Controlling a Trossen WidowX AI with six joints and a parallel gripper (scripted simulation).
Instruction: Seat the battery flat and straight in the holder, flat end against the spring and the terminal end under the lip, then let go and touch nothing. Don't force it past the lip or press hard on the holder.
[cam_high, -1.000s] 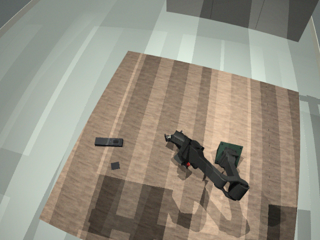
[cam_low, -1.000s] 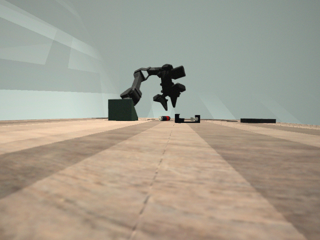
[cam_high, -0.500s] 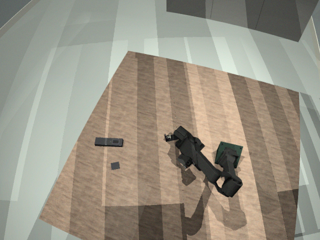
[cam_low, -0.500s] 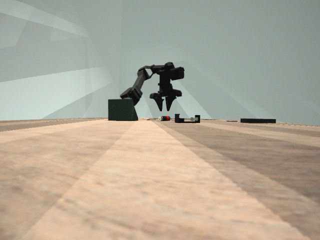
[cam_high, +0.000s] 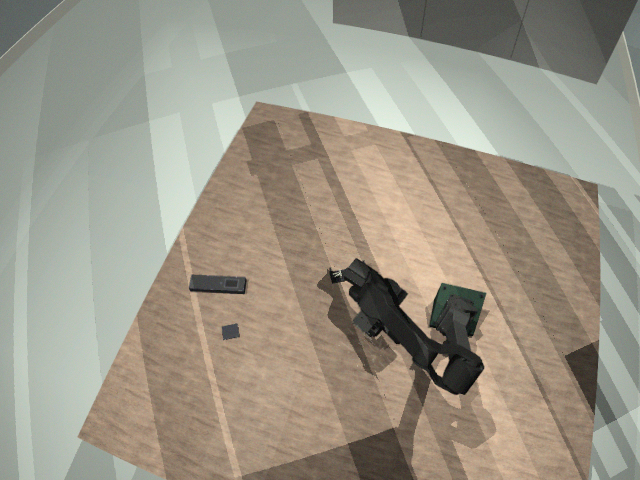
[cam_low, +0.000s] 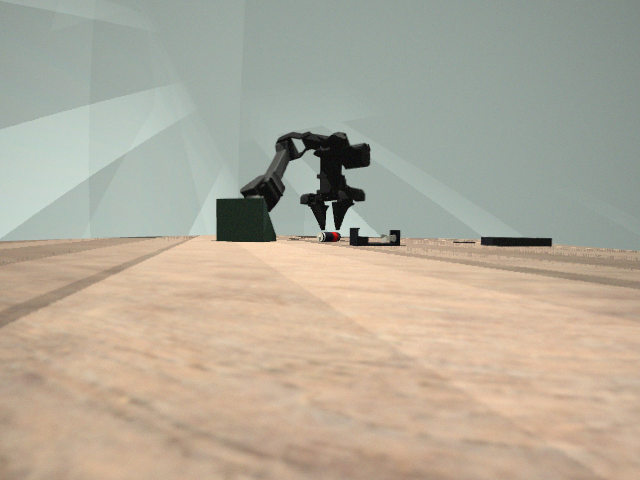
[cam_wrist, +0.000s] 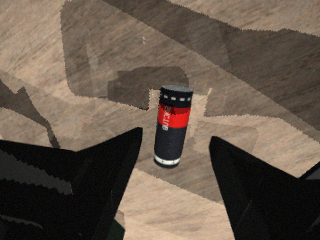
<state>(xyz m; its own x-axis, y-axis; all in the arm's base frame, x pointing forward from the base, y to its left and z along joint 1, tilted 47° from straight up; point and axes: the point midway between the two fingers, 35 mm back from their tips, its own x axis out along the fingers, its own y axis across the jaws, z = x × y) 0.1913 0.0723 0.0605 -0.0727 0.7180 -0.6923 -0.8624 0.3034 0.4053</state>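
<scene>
Now: the battery 20 mm below my gripper tip. Round my gripper tip: small dark square (370 mm ahead, 150 mm to the left, 30 mm below); then flat black bar (460 mm ahead, 30 mm to the left, 10 mm below).
</scene>
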